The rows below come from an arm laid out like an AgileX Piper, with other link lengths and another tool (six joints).
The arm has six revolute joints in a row. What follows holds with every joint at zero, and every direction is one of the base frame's. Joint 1 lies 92.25 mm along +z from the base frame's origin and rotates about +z. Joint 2 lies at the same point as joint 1 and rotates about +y. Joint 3 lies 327.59 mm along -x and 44.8 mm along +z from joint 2 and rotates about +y. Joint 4 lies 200.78 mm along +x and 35.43 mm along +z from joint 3 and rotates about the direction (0.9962, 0, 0.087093). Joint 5 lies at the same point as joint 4 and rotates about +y. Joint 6 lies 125.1 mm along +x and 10.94 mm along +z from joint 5 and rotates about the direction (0.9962, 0, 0.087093). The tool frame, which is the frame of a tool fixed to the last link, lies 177.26 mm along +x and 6 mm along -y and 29.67 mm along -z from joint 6; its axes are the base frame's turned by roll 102.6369, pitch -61.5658 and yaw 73.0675 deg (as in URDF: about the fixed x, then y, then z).
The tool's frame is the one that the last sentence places.
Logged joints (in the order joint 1, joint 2, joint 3, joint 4, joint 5, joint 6), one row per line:
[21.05 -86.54 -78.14 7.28 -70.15 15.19]
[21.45 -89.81 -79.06 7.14 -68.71 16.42]
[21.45 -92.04 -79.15 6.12 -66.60 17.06]
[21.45 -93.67 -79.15 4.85 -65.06 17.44]
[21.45 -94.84 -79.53 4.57 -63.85 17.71]
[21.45 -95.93 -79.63 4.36 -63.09 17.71]
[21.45 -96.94 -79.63 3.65 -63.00 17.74]
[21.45 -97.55 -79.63 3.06 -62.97 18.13]
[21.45 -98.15 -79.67 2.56 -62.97 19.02]
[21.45 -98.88 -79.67 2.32 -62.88 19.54]
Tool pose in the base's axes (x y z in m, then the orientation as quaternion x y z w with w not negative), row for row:
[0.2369 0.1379 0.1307 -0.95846 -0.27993 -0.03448 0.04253]
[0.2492 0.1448 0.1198 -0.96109 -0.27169 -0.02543 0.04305]
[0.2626 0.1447 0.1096 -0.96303 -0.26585 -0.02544 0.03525]
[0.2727 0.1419 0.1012 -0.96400 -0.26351 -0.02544 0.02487]
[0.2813 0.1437 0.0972 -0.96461 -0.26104 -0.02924 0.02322]
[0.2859 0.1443 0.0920 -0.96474 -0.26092 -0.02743 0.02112]
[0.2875 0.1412 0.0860 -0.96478 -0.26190 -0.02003 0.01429]
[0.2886 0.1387 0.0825 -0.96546 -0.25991 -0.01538 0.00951]
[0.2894 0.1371 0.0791 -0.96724 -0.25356 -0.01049 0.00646]
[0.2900 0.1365 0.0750 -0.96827 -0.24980 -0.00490 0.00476]
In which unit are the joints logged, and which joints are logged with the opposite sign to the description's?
The joints are logged in degrees. Opposite sign: joint 2, joint 5.
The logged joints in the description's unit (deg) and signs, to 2 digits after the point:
[21.05 86.54 -78.14 7.28 70.15 15.19]
[21.45 89.81 -79.06 7.14 68.71 16.42]
[21.45 92.04 -79.15 6.12 66.60 17.06]
[21.45 93.67 -79.15 4.85 65.06 17.44]
[21.45 94.84 -79.53 4.57 63.85 17.71]
[21.45 95.93 -79.63 4.36 63.09 17.71]
[21.45 96.94 -79.63 3.65 63.00 17.74]
[21.45 97.55 -79.63 3.06 62.97 18.13]
[21.45 98.15 -79.67 2.56 62.97 19.02]
[21.45 98.88 -79.67 2.32 62.88 19.54]

